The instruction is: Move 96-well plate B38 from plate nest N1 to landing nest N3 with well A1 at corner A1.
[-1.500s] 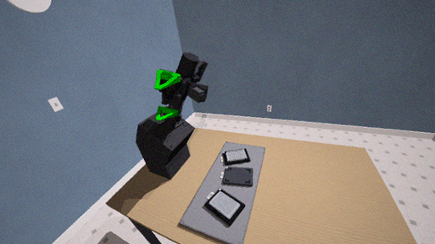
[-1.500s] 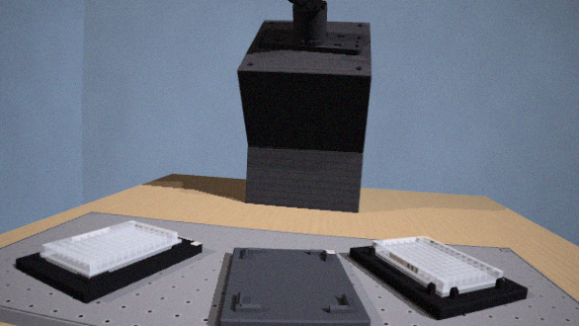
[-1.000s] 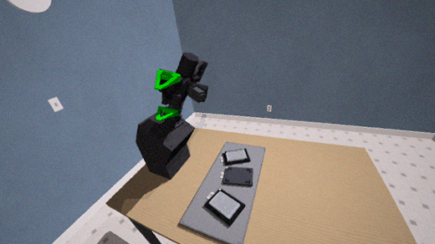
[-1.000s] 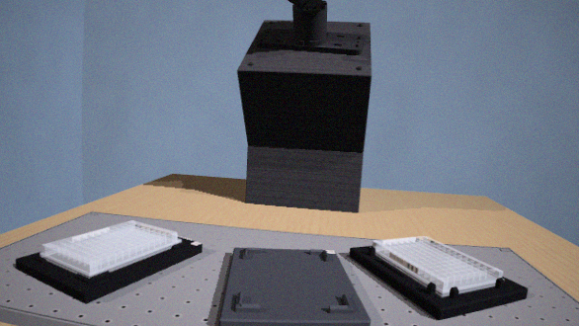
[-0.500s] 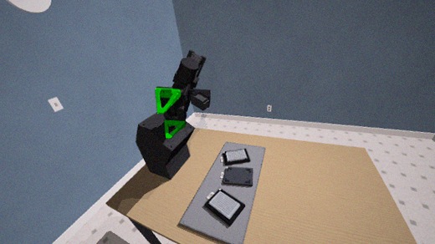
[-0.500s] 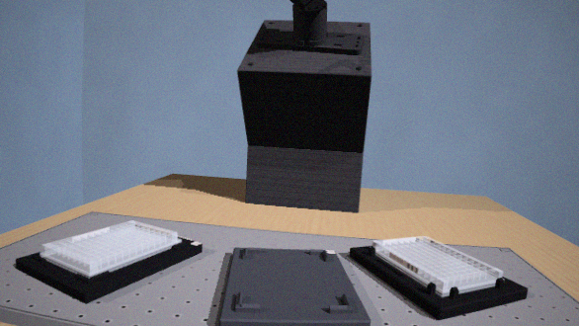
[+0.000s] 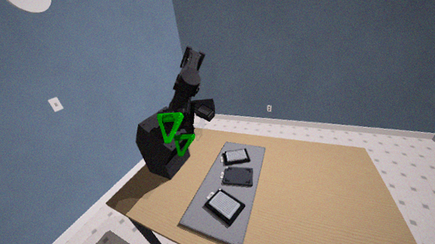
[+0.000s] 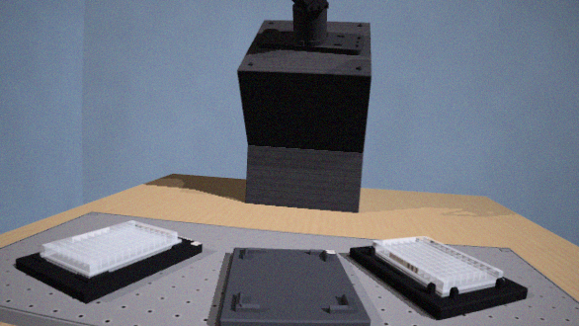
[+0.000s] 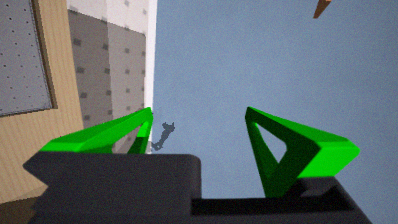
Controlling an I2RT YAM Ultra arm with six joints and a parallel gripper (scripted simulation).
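Right now my hand is 460 mm above the black nest, 140 mm to the right of it and 30 mm short of it. From my hand the other things lie so: grey landing nest: 460 mm below, 340 mm to the left, 10 mm ahead.
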